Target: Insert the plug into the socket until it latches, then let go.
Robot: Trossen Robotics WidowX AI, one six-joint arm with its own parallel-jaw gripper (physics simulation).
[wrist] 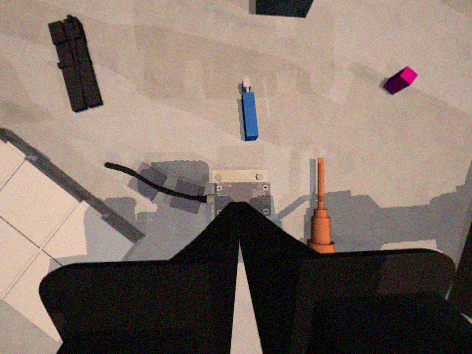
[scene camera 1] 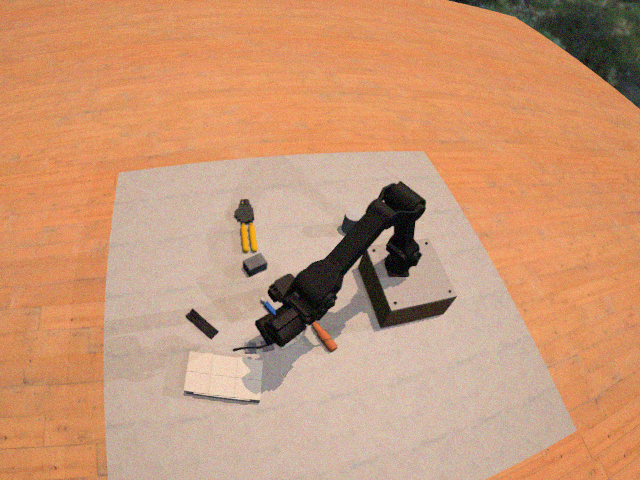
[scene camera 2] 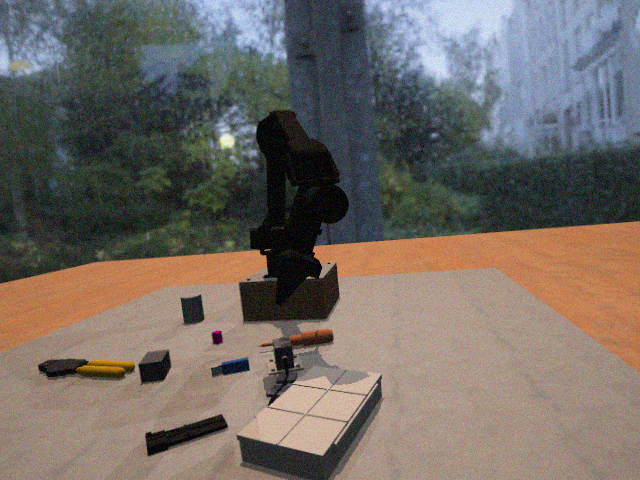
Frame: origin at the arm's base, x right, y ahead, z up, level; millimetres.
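Seen in the pictures: gripper, fingertip midpoint: [wrist: 237, 209] [scene camera 2: 278, 304]; arm's base, origin of the base link: [scene camera 1: 396, 267].
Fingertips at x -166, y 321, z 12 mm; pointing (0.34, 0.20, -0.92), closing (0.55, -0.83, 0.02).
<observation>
Offsets run from my fingertips to a thing's top centre. "spot": to the spot under its first point.
The blue plug {dz -96, dx +92, dy +36 mm} [scene camera 1: 269, 307] [scene camera 2: 235, 365] [wrist: 250, 116] lies on the mat beside the socket, apart from it. Its light metal tip points away from the socket in the wrist view. The socket {dz -71, dx +3, dy -3 mm} [scene camera 2: 283, 353] [wrist: 242, 190] is a dark grey block with screws on a pale base plate. A black cable {spot: dz -110, dx -35, dy +95 mm} [scene camera 1: 247, 348] [wrist: 155, 185] leaves its side. In scene camera 1 the arm hides most of the socket. My gripper [scene camera 2: 281, 302] [wrist: 237, 209] is shut and empty, with its fingertips together above the socket, and they cover part of it in the wrist view.
A white tiled box {dz -81, dx -126, dy +155 mm} [scene camera 1: 206, 372] [scene camera 2: 310, 413] and an orange screwdriver {dz -89, dx +23, dy -96 mm} [scene camera 1: 324, 336] [scene camera 2: 315, 337] [wrist: 321, 225] flank the socket. Around stand a black strip {dz -101, dx +34, dy +221 mm} [scene camera 1: 201, 323] [wrist: 77, 70], dark block {dz -81, dx +230, dy +74 mm} [scene camera 1: 254, 264] [scene camera 2: 154, 365], pliers {spot: dz -101, dx +337, dy +93 mm} [scene camera 1: 249, 237], magenta cube {dz -91, dx +214, dy -92 mm} [scene camera 2: 217, 337] [wrist: 400, 81] and grey cylinder {dz -46, dx +398, dy -235 mm} [scene camera 2: 192, 308].
</observation>
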